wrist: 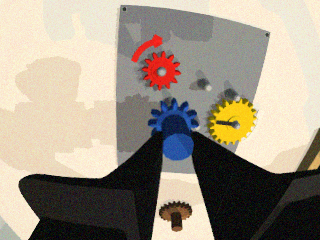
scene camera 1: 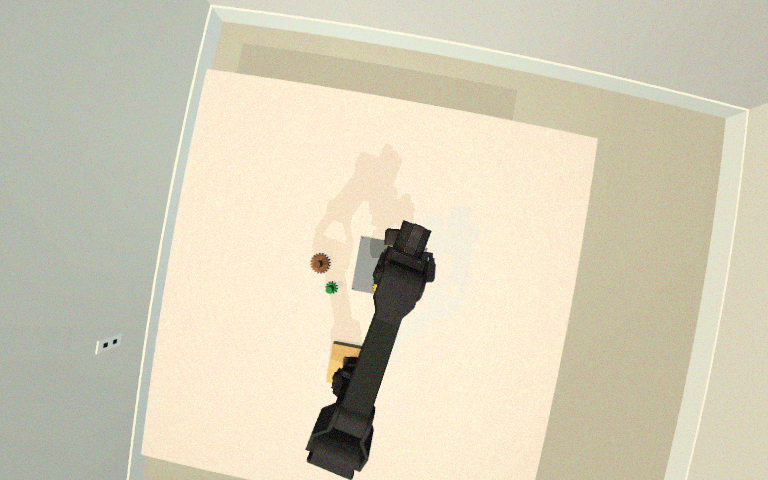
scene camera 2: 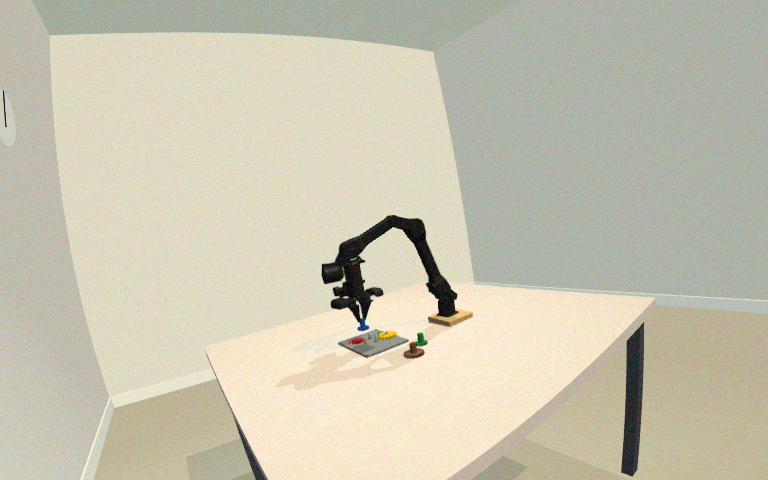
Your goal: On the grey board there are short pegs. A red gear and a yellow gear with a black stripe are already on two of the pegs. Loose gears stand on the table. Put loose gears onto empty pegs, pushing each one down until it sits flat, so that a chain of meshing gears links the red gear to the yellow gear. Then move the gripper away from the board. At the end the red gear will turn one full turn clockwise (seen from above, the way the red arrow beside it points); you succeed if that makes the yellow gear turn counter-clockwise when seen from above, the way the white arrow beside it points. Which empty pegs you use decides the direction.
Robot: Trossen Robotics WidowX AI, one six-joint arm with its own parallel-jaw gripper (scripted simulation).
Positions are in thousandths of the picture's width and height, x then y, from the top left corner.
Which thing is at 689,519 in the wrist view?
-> A yellow gear.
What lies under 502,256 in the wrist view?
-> A red gear.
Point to a blue gear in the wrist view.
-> At 548,510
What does my gripper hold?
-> A blue gear.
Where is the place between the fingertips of my gripper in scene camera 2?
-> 471,670
